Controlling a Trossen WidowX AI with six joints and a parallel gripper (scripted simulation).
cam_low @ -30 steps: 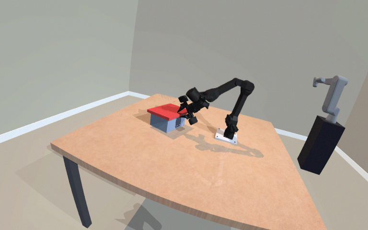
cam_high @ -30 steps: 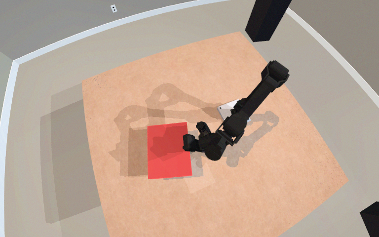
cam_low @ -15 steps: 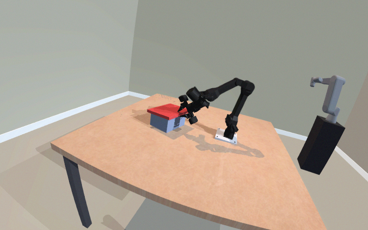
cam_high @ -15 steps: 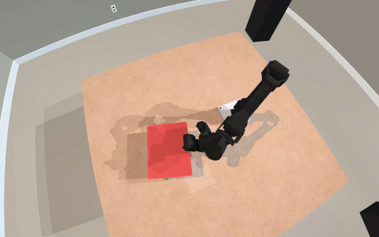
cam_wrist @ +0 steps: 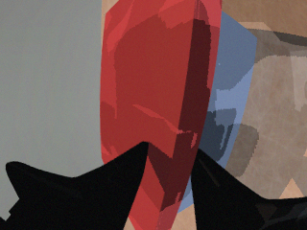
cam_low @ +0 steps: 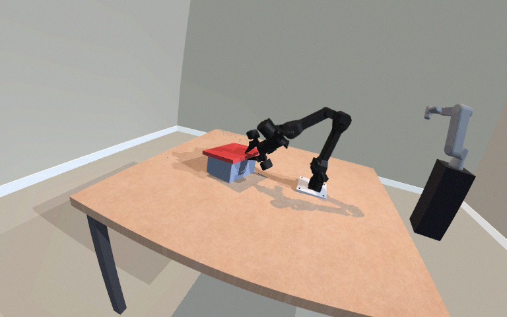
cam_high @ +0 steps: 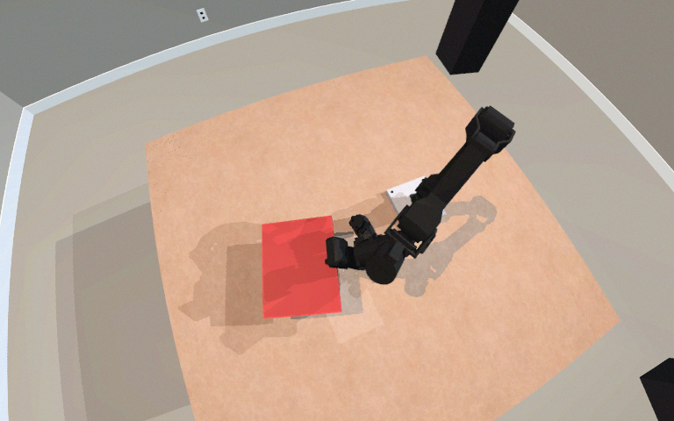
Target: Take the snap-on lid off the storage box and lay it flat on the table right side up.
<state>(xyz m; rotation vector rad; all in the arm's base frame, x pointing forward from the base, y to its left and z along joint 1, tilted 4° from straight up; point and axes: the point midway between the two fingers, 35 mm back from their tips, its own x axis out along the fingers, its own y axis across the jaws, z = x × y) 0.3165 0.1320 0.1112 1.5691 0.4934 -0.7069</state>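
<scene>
Now: gripper tip 80 mm short of the red lid and 10 mm to the left of it. Also, from my gripper tip: blue-grey storage box (80 mm ahead, 10 mm to the right, 60 mm below).
</scene>
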